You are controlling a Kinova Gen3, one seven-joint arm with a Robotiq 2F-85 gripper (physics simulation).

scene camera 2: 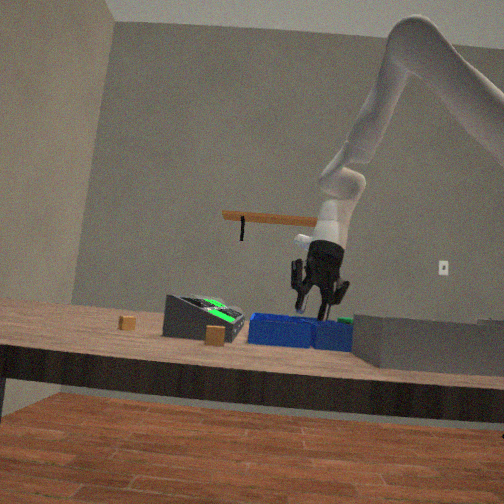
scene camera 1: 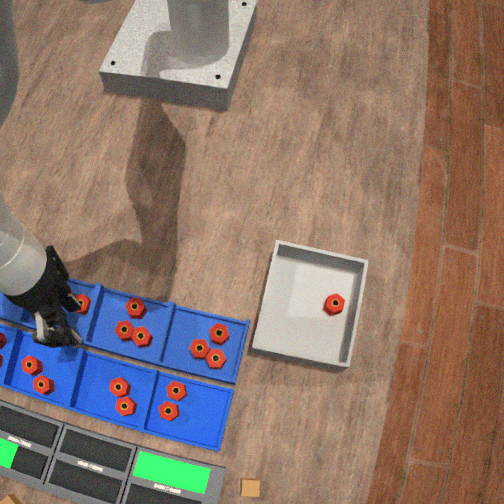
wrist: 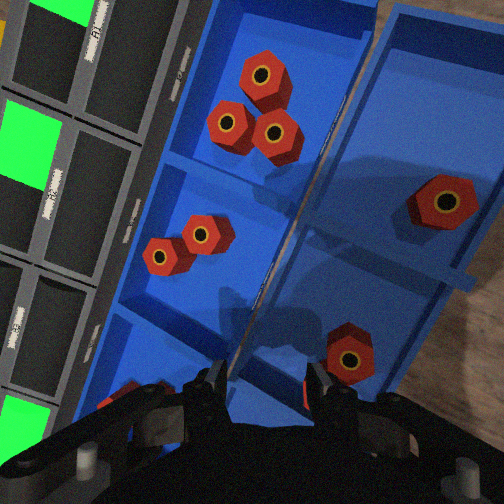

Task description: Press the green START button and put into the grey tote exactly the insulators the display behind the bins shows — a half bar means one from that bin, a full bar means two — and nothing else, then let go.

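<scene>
My gripper [scene camera 1: 55, 334] hangs open and empty over the left end of the blue bins [scene camera 1: 150, 360], just above the wall between the two rows. It also shows in the side view [scene camera 2: 311, 312] and in the wrist view [wrist: 267, 380]. A red hexagonal insulator [wrist: 350, 357] lies in the bin by my right finger. The other bins hold one to three insulators each. The grey tote [scene camera 1: 310, 302] right of the bins holds one insulator [scene camera 1: 334, 304]. The display [scene camera 1: 100, 465] shows a full green bar [scene camera 1: 171, 471] and a half bar [scene camera 1: 7, 452].
The grey robot base [scene camera 1: 175, 45] stands at the far side of the table. A small wooden cube [scene camera 1: 250, 487] lies by the display's right end, and another cube [scene camera 2: 127, 322] sits further left. A small green object [scene camera 2: 345, 320] shows beside the bins.
</scene>
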